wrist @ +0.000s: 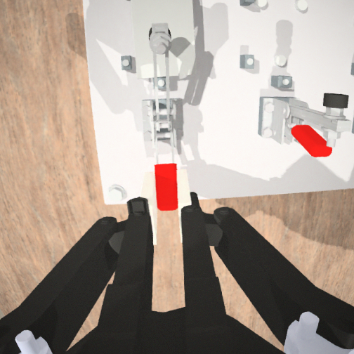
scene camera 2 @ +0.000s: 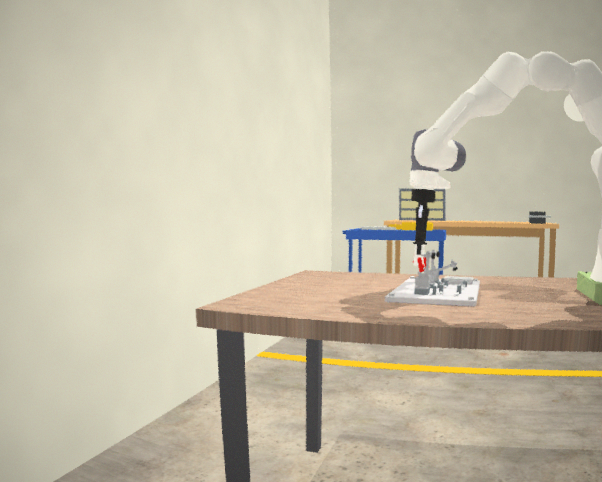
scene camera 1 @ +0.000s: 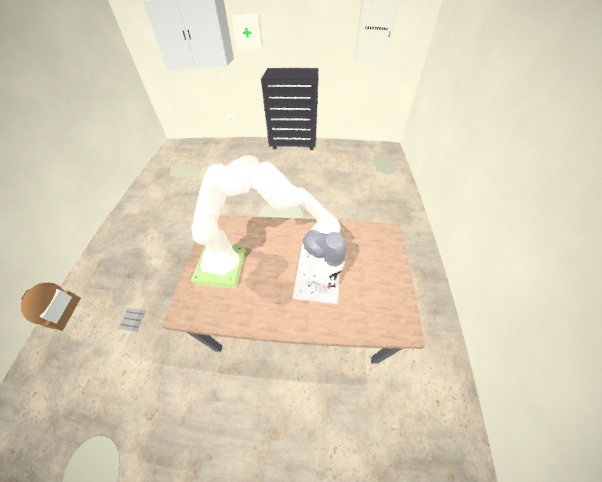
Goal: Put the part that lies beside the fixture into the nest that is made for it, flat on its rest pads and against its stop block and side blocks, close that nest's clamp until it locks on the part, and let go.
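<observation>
The fixture [scene camera 1: 329, 297] [scene camera 2: 432, 301] [wrist: 225, 175] is a pale plate with nests and clamps. The grey part [wrist: 175, 12] lies in the left nest in the wrist view, near its stop block [wrist: 161, 83] and a side block [wrist: 126, 62]; exact contact is unclear. This nest's clamp arm [wrist: 161, 92] [scene camera 2: 446, 269] reaches out over the part and slopes upward, its spindle tip above the part. My gripper [scene camera 1: 332, 277] [scene camera 2: 420, 255] [wrist: 166, 185] points down and is shut on that clamp's red handle [wrist: 166, 186] [scene camera 2: 421, 264] [scene camera 1: 329, 286], one finger pad on each side.
A second clamp with a red handle [wrist: 311, 141] and black tip [wrist: 335, 100] stands to the right in the wrist view. Several small blocks and pins stand on the plate. The fixture lies on the wooden table [scene camera 1: 271, 321] [scene camera 2: 281, 301], away from the green robot base [scene camera 1: 215, 282].
</observation>
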